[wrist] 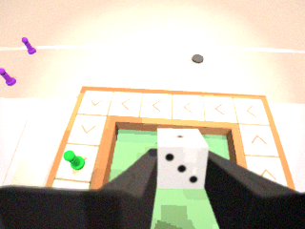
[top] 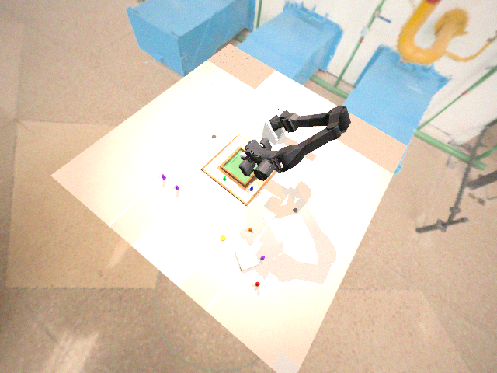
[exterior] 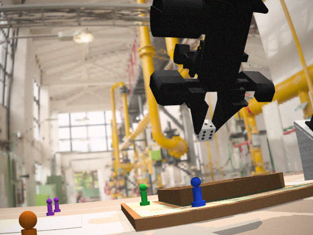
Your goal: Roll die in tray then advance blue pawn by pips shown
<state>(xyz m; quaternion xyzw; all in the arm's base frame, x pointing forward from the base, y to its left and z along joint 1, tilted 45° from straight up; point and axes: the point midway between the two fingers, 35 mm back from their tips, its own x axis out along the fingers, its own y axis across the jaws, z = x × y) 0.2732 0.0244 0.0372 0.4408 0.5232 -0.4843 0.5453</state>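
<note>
Right now the white die is right at my gripper tip. Also, from my gripper tip: blue pawn 110 mm to the left, 90 mm below, 60 mm ahead; green pawn 110 mm ahead, 90 mm below, 20 mm to the right; orange pawn 230 mm to the left, 210 mm ahead, 100 mm below.
</note>
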